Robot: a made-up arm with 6 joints.
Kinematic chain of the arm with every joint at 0, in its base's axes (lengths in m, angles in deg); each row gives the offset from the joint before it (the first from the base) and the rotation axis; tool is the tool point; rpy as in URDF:
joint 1: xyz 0 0 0.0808 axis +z
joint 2: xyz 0 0 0 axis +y
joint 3: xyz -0.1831 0 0.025 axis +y
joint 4: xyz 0.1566 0 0.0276 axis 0.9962 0 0.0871
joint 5: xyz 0 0 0 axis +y
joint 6: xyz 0.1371 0 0.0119 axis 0.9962 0 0.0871
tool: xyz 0 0 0 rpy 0 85 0
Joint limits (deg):
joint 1: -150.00..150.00
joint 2: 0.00..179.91
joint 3: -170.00..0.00
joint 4: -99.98..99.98
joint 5: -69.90..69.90
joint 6: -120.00..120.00
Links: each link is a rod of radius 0.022 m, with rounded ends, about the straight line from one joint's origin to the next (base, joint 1, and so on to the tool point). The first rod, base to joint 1, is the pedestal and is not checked.
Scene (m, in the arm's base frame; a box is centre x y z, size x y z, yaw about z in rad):
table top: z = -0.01
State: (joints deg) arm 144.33 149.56 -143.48 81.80 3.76 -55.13
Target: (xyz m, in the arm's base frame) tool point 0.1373 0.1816 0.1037
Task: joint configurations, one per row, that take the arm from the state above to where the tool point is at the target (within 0.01 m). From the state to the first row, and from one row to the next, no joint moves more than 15 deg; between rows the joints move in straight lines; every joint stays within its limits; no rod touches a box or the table.
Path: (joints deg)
1: 136.12 142.29 -129.77 84.40 -6.76 -55.13
2: 127.92 135.03 -116.07 86.99 -17.29 -55.13
3: 119.71 127.76 -102.36 89.59 -27.81 -55.13
4: 111.51 120.49 -88.66 92.19 -38.33 -55.13
5: 103.30 113.22 -74.95 94.79 -48.85 -55.13
6: 95.10 105.96 -61.25 97.38 -59.38 -55.13
7: 86.89 98.69 -47.54 99.98 -69.90 -55.13

